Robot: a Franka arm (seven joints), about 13 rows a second.
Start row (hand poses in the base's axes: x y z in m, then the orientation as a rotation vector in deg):
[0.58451, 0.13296, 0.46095, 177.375, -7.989, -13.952]
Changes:
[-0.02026, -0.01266, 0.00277, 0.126, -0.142, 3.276]
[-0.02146, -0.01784, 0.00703, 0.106, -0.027, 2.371]
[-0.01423, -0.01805, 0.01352, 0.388, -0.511, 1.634]
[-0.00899, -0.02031, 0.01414, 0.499, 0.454, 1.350]
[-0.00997, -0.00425, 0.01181, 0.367, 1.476, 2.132]
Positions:
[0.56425, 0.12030, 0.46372, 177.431, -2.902, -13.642]
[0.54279, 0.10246, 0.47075, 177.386, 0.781, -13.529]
[0.52856, 0.08441, 0.48427, 177.678, 3.346, -12.705]
[0.51957, 0.06410, 0.49841, 177.985, 5.518, -13.390]
[0.50960, 0.05985, 0.51022, 177.917, 8.912, -15.641]

